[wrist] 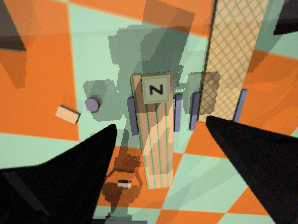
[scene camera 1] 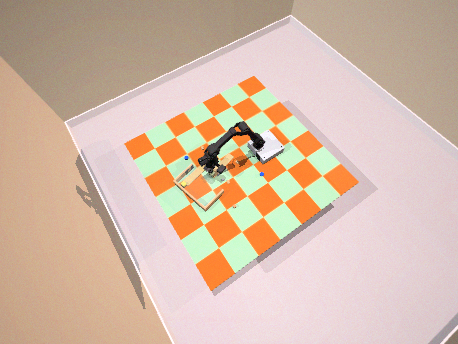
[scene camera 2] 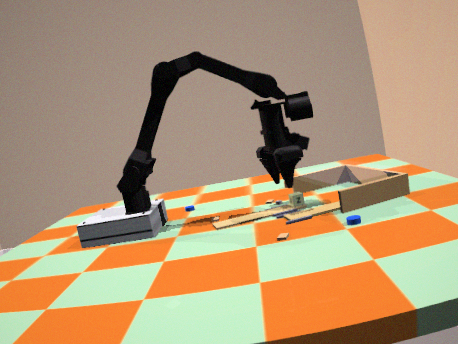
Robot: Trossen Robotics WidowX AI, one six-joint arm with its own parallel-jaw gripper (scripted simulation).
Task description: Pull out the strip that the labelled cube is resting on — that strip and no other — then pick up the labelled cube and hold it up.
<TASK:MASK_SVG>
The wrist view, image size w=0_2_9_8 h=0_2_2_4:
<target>my gripper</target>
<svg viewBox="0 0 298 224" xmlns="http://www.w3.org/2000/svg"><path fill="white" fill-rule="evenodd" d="M116 124L110 124L71 149L43 163L27 167L0 169L0 224L92 224L116 144ZM207 116L205 125L211 136L233 167L240 173L265 211L272 217L274 223L298 224L298 137L264 130L215 116Z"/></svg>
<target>labelled cube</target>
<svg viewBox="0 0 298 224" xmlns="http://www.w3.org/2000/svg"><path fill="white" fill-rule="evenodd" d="M169 74L142 75L144 104L170 102Z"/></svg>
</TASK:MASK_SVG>
